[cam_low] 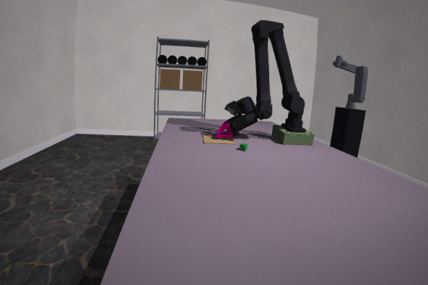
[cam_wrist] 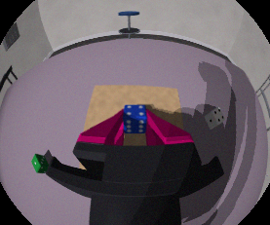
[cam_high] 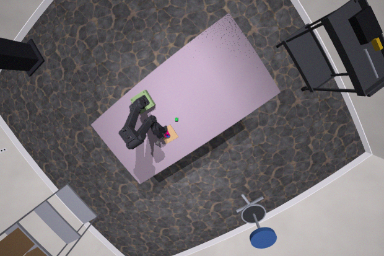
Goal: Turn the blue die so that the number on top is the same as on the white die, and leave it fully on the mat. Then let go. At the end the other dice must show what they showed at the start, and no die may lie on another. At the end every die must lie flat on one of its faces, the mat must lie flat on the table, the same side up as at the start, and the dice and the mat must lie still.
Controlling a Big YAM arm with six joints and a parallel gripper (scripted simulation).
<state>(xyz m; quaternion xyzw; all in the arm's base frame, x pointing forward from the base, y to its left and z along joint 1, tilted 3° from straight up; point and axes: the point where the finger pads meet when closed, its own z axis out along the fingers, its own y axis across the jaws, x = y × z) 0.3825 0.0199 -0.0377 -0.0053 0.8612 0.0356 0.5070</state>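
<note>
Now: hand right at the blue die. Also, from my hand: white die 13 cm to the right, 1 cm below, 1 cm ahead; then tan mat 2 cm below, 1 cm behind; then green die 15 cm to the left, 9 cm behind, 1 cm below.
</note>
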